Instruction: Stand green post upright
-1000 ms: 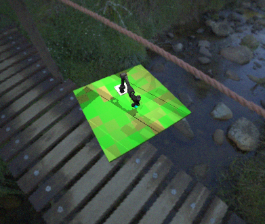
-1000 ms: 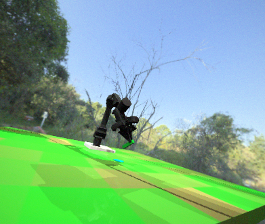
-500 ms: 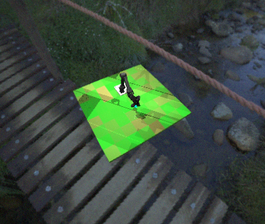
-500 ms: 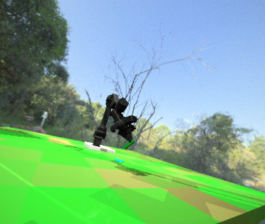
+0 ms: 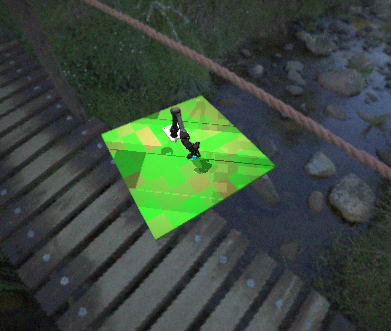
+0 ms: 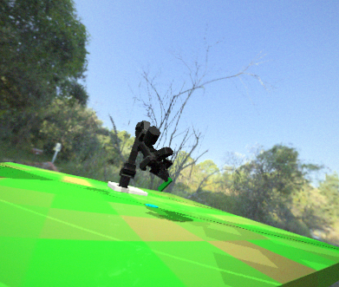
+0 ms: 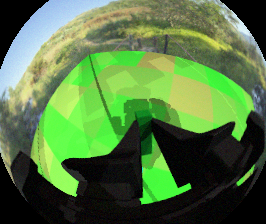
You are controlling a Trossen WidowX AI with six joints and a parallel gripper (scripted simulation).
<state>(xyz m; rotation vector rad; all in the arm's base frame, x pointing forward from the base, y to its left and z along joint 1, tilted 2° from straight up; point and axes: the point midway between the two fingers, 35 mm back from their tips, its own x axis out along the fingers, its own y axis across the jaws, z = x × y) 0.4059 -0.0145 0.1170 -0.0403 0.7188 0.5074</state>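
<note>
My gripper tip is now 9 cm past the cyan circle, 1 cm to the right of it and 12 cm above it. The rest, counted from my gripper tip: green post: 1 cm behind, 2 cm below.
</note>
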